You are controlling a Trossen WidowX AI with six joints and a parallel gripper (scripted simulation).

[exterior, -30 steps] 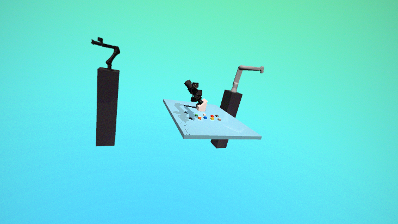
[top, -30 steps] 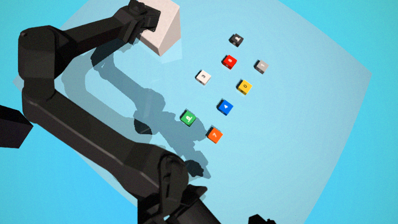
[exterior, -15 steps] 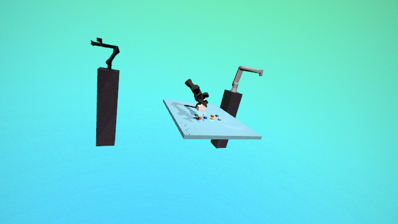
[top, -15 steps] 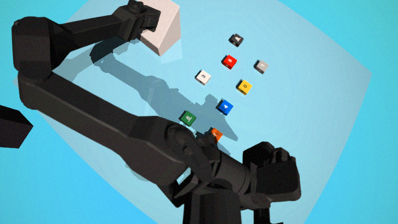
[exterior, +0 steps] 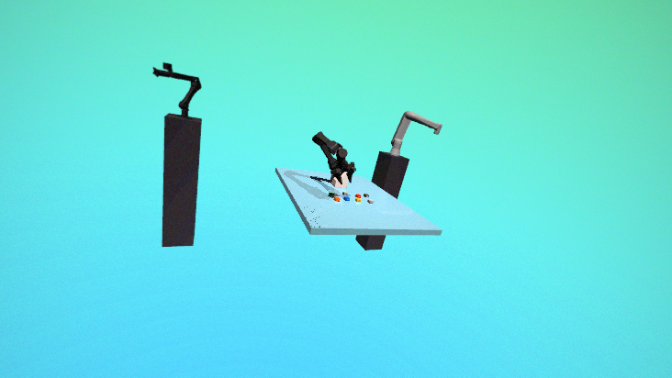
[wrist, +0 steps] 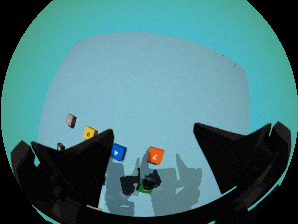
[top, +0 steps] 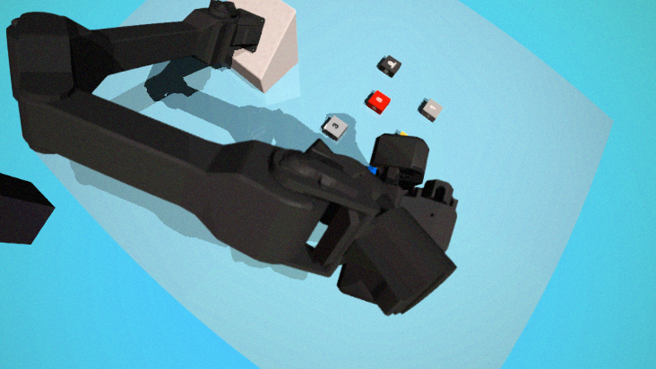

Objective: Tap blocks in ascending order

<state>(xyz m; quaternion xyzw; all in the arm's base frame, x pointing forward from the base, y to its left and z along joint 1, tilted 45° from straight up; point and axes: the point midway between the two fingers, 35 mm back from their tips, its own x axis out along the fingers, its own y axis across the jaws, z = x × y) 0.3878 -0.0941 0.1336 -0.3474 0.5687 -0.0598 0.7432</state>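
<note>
The yellow block is 160 mm to the left of my gripper tip, 130 mm below it and 50 mm behind it. Round my gripper tip: orange block (130 mm below, 50 mm behind, 10 mm to the right); blue block (130 mm below, 70 mm to the left, 70 mm behind); green block (140 mm behind, 130 mm below, 10 mm to the right).
</note>
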